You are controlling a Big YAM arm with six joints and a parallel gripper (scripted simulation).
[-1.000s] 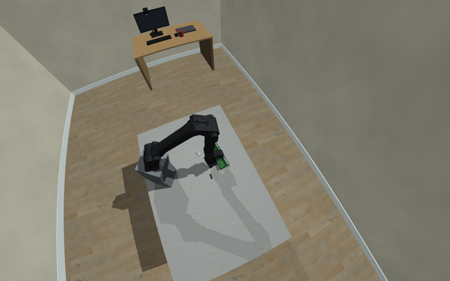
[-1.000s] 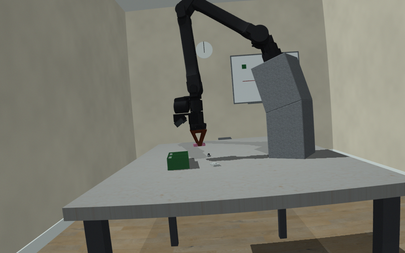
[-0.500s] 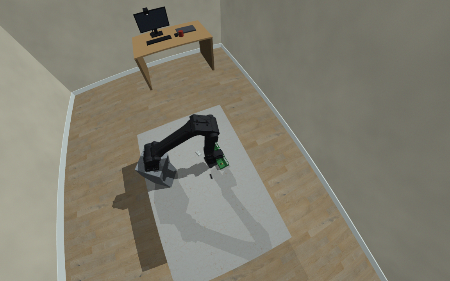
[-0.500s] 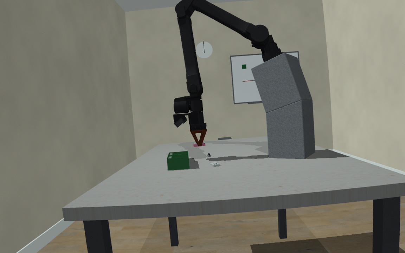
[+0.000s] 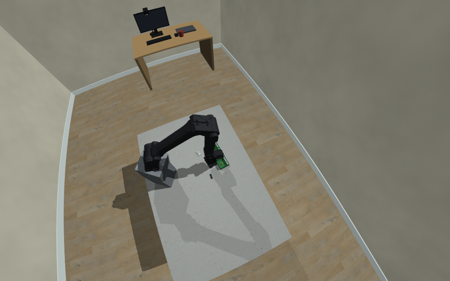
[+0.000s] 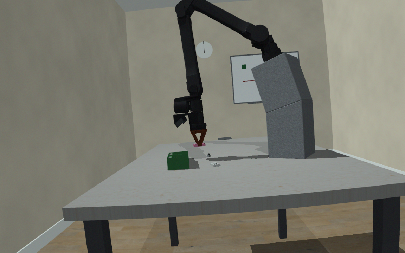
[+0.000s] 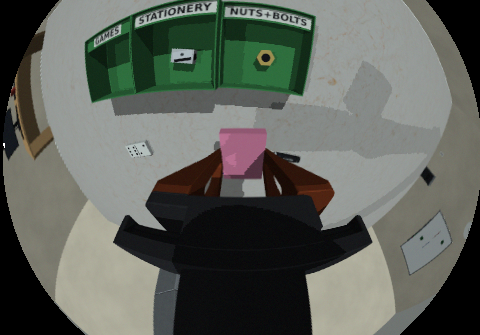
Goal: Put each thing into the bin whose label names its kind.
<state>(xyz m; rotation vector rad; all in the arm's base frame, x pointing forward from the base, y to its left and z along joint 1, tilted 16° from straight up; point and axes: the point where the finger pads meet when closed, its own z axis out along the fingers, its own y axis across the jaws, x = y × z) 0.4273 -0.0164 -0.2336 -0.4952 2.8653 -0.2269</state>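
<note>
Right now my hand is right at the pink eraser. Also, from my hand: grey-white piece: 80 mm to the left, 70 mm ahead, 60 mm below; then brass nut: 90 mm ahead, 60 mm below, 10 mm to the left; then black battery: 80 mm to the right, 70 mm below, 20 mm behind.
</note>
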